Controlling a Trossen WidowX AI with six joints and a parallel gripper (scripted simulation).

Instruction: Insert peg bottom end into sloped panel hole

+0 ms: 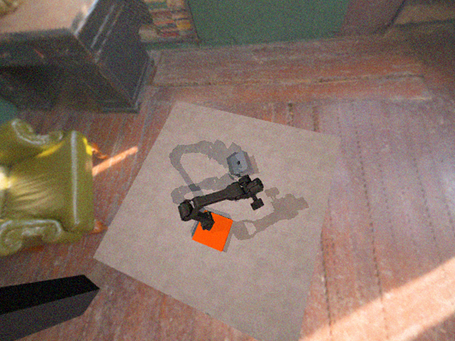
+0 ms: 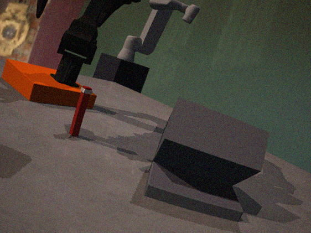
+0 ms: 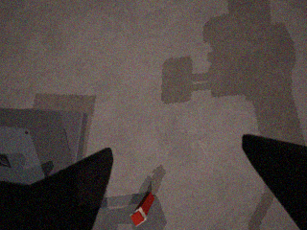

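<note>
My gripper tip is now 110 mm above the red square peg, 90 mm to the right of it and 30 mm past it. Round my gripper tip: grey sloped panel: 190 mm to the left, 150 mm ahead, 100 mm below; grey foot: 180 mm to the left, 160 mm below, 160 mm ahead.
</note>
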